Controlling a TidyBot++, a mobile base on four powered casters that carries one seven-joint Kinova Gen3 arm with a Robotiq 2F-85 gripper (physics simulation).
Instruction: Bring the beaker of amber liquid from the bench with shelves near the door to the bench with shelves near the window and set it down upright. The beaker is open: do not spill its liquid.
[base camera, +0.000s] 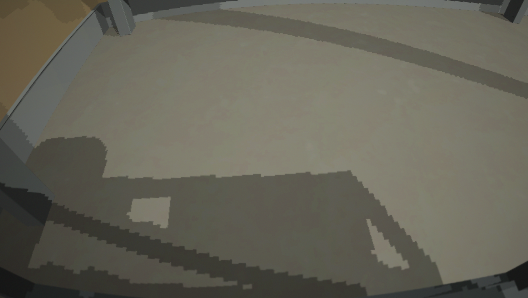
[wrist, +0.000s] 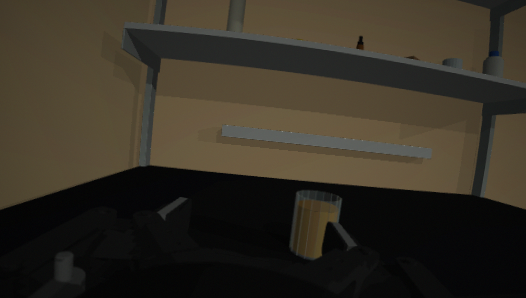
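The open beaker (wrist: 306, 227) of amber liquid stands upright on the black bench top (wrist: 235, 192) in the wrist view, right of the middle. My gripper (wrist: 256, 225) is open, with nothing between its fingers. The beaker is beyond the fingertips, toward the right finger, whose tip hides its lower right part. The liquid fills most of the glass, below the rim. The beaker and gripper do not show in the base camera view.
Above the bench, a shelf (wrist: 320, 55) holds a tall pale cylinder (wrist: 236, 16), a small amber bottle (wrist: 360, 44), a grey pot (wrist: 452, 63) and a blue-capped bottle (wrist: 493, 65). A grey rail (wrist: 325, 141) runs along the wall. In the base view, grey legs (base camera: 120, 17) (base camera: 513, 10) stand at the back.
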